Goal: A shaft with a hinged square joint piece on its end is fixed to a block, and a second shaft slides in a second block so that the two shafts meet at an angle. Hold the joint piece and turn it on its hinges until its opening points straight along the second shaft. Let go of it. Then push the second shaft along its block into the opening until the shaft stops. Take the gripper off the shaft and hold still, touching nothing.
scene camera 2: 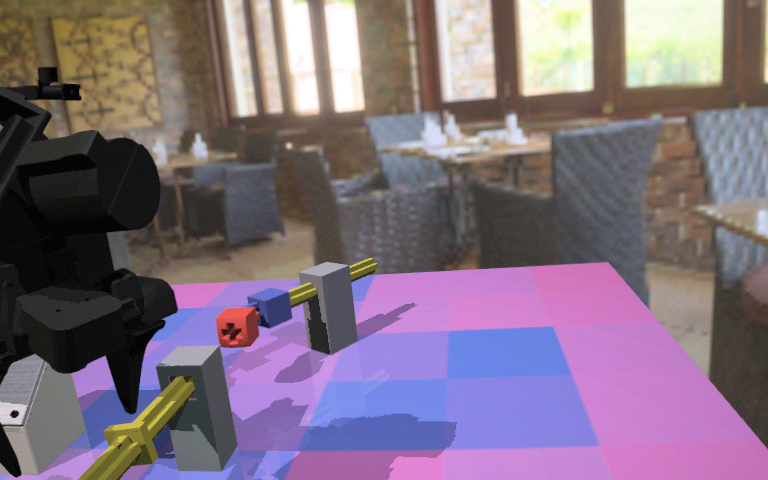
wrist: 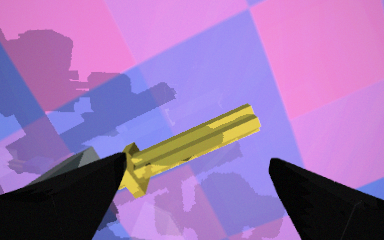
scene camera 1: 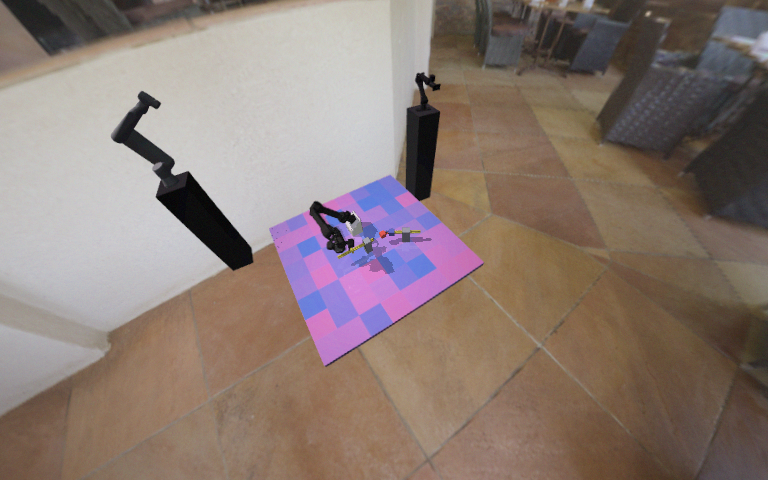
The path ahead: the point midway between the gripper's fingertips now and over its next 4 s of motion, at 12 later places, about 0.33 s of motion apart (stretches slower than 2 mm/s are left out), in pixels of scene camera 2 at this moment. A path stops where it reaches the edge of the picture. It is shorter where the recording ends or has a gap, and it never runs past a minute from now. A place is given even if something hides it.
My gripper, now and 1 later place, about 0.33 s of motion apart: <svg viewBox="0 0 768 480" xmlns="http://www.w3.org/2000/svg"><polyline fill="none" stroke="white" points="77,441 82,460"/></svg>
